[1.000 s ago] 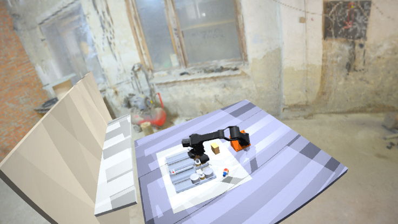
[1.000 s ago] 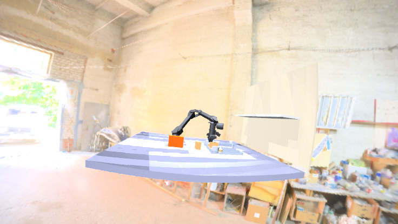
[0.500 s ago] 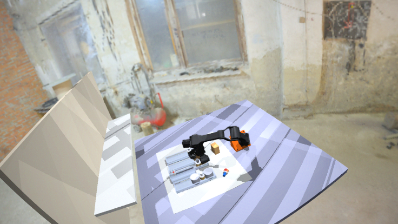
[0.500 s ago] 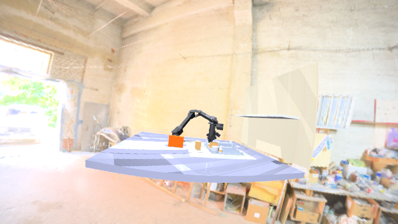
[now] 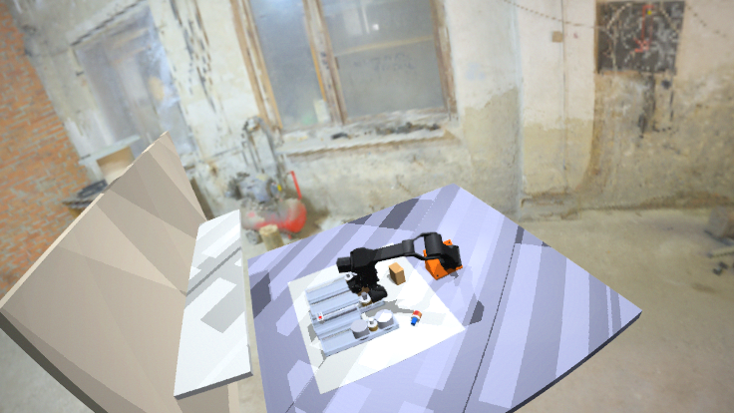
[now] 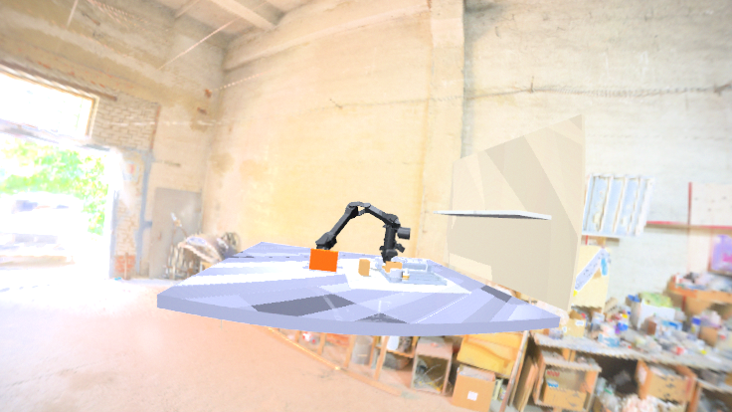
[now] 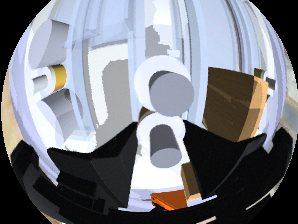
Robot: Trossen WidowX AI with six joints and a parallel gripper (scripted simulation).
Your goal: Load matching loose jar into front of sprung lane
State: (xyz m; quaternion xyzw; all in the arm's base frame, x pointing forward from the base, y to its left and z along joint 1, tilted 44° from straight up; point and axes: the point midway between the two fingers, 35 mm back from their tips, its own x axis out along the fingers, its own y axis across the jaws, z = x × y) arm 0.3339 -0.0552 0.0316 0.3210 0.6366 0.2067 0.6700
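Now: the tan box 14 cm behind my gripper tip and 6 cm to the right of it. Also, from my gripper tip: grey lane rack: 15 cm ahead, 1 cm below.
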